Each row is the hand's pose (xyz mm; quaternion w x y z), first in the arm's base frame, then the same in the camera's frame.
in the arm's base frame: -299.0 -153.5 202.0 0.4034 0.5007 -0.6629 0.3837
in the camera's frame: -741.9 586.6 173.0 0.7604 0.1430 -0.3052 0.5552
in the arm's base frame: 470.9 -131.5 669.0 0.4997 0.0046 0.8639 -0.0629
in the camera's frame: 150.1 707.2 206.4 0.2550 -0.1844 0.7278 -0.6094
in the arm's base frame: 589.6 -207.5 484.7 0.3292 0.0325 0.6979 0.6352
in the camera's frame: 185.0 477.9 212.4 0.2497 0.0249 0.9663 0.0570
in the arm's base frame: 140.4 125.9 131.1 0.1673 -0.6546 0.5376 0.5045
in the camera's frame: -361.1 444.0 -159.9 0.2643 0.4683 -0.8250 -0.1740
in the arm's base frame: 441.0 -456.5 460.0 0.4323 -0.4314 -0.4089 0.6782
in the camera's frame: 34.1 435.9 457.7 0.2453 -0.5349 0.1873 0.7866
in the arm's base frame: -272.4 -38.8 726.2 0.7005 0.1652 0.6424 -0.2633
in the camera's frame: -508.3 1068.8 213.8 0.5162 -0.2317 0.4484 -0.6919
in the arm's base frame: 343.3 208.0 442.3 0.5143 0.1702 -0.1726 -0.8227
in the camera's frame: -50.3 663.3 -168.8 0.4296 -0.3117 -0.5494 -0.6453
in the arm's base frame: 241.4 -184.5 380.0 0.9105 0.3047 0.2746 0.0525
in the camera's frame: -175.8 526.4 197.0 0.8607 -0.2380 0.3534 -0.2786
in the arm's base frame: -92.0 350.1 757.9 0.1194 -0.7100 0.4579 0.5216
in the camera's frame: -322.9 1148.0 -165.9 0.3194 0.4921 -0.7709 -0.2481
